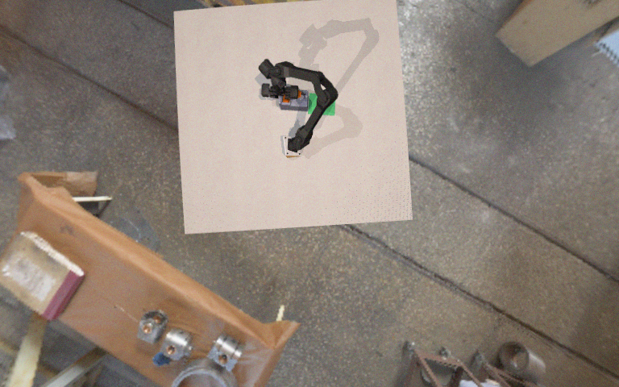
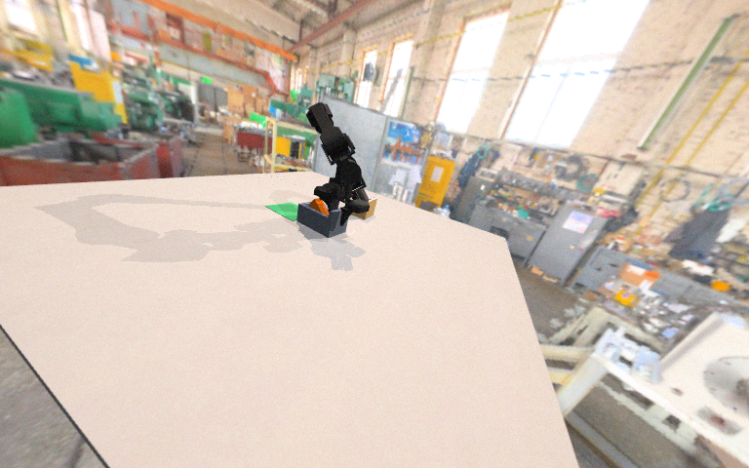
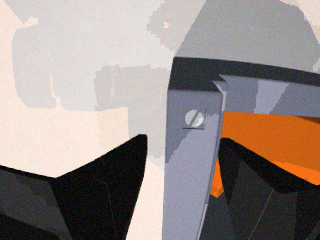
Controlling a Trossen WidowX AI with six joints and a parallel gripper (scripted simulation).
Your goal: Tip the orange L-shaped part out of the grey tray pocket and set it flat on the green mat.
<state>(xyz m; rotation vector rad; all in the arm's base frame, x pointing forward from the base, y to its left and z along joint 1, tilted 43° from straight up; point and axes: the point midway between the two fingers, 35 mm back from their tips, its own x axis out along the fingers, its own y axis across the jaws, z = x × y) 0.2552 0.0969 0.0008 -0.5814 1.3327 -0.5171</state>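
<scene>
Right now my gripper tip is 40 mm to the left of the orange L-shaped part and 10 mm past it. Also, from my gripper tip: green mat (220 mm to the right, 50 mm below, 10 mm behind).
</scene>
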